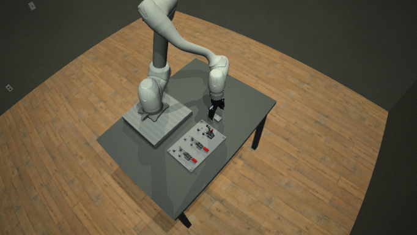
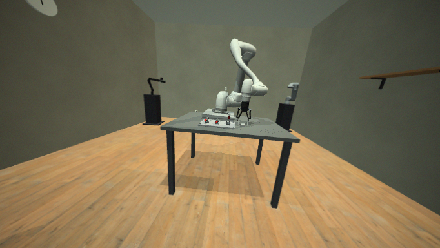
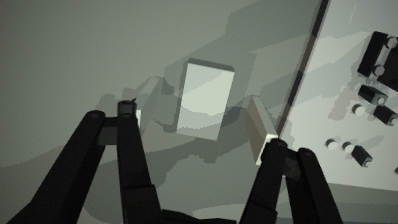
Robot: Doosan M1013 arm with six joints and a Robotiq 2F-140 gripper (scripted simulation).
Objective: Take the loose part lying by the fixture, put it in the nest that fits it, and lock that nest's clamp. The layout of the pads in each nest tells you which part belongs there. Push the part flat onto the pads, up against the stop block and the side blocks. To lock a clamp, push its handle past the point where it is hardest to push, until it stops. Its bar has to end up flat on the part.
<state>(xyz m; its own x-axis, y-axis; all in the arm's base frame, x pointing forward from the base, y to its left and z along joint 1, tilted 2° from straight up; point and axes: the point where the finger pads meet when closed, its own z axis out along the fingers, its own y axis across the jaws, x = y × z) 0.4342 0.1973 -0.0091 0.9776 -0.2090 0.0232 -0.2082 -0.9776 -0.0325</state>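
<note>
My hand is 3 cm above the loose part. Round my hand: clamp: 16 cm to the right, 4 cm ahead, 3 cm above; fixture plate: 26 cm to the right, 3 cm below, 1 cm behind.
</note>
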